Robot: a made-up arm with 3 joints. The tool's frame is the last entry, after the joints. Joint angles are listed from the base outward. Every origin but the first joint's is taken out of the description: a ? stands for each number. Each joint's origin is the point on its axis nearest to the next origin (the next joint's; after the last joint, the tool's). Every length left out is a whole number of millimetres.
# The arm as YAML. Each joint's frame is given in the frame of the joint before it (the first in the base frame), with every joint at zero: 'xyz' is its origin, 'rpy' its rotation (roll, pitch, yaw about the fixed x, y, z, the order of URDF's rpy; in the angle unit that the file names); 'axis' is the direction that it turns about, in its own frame. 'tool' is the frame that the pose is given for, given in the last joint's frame.
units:
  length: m
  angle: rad
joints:
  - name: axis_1
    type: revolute
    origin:
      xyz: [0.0, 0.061, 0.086]
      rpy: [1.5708, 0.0, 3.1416]
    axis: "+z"
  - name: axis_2
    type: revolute
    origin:
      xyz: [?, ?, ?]
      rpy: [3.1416, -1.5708, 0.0]
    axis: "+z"
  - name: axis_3
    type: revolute
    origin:
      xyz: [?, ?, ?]
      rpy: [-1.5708, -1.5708, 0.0]
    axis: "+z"
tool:
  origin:
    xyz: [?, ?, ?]
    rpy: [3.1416, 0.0, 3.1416]
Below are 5 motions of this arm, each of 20 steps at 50 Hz.
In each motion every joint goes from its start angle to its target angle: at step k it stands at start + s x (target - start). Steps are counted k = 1, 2, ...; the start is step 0. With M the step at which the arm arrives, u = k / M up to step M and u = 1 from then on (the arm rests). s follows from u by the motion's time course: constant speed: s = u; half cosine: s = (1 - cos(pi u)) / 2; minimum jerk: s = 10 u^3 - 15 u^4 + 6 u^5.
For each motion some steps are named. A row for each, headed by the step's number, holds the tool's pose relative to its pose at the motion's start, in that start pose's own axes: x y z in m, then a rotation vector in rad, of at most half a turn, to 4 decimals.
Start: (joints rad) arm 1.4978 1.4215 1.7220
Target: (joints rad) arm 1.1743 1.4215 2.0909
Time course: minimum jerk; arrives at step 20
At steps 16, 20:
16: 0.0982 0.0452 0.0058 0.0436 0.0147 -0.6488
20: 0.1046 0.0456 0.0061 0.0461 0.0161 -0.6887

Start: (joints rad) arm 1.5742 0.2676 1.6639
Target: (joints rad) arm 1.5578 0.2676 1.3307
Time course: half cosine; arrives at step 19
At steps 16, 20:
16: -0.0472 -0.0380 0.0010 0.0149 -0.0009 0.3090
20: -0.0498 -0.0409 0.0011 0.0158 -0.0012 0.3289

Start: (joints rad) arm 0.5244 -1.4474 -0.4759
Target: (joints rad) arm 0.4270 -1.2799 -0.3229
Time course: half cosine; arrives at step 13
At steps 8, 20:
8: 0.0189 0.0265 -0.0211 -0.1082 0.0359 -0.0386
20: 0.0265 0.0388 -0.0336 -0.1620 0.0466 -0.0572

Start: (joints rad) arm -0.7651 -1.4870 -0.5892
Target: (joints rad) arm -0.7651 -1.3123 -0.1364
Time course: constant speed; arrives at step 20
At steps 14, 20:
14: 0.0757 0.0474 -0.0227 -0.1116 0.0513 -0.3166
20: 0.1089 0.0610 -0.0365 -0.1647 0.0625 -0.4516

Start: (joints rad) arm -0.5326 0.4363 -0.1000
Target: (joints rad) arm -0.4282 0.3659 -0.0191
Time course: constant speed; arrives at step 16
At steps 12, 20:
12: 0.0162 -0.0163 0.0217 0.0576 0.0680 -0.0294
20: 0.0223 -0.0219 0.0285 0.0759 0.0918 -0.0400

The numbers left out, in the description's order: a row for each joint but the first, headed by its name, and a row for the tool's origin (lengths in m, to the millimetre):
axis_2: 0.074 -0.096 0.0
axis_3: 0.03 -0.284 0.0
tool: 0.09 0.169 0.0

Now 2 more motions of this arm.
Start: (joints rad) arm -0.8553 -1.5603 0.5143
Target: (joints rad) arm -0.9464 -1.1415 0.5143
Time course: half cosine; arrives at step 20
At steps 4, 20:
4: -0.0063 0.0086 -0.0091 -0.0347 -0.0199 0.0087
20: -0.0613 0.0677 -0.1147 -0.3545 -0.2233 0.0896

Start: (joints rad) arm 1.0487 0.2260 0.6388
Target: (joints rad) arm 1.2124 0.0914 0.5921
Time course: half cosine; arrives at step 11
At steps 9, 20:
9: 0.0358 -0.0196 0.0311 0.0147 0.1929 0.0675
20: 0.0394 -0.0211 0.0335 0.0163 0.2097 0.0724

